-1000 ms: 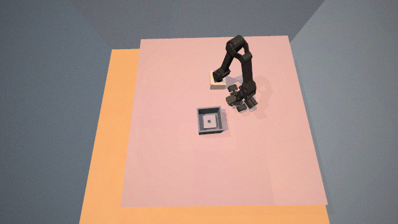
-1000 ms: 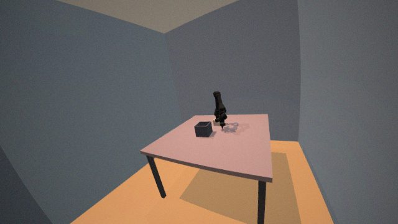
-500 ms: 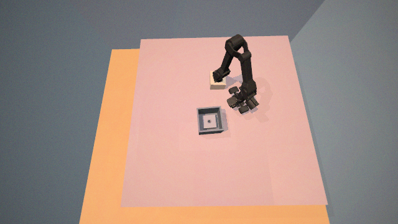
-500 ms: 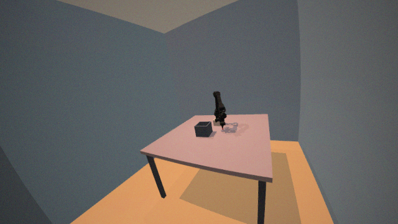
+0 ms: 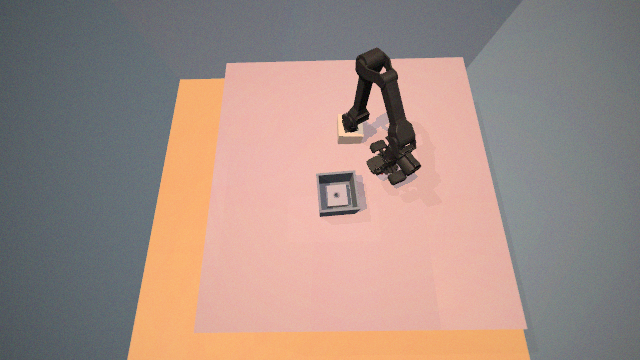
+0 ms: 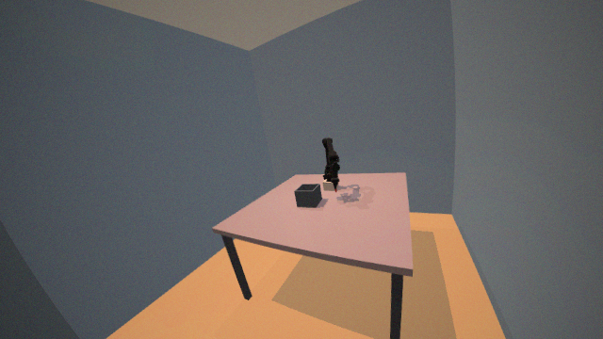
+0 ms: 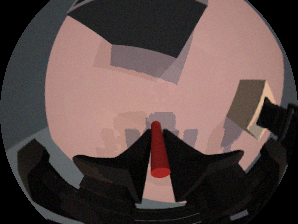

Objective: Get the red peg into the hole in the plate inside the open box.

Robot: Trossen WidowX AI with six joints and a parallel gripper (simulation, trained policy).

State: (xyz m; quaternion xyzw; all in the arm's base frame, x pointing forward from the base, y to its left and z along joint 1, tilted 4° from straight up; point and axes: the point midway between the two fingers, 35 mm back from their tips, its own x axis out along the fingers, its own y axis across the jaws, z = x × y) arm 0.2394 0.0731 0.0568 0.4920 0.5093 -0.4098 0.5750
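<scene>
My gripper tip is 210 mm to the left of the pale plate, 50 mm short of it and 50 mm above it. From my gripper tip the other things lie so: red peg (10 mm above).
</scene>
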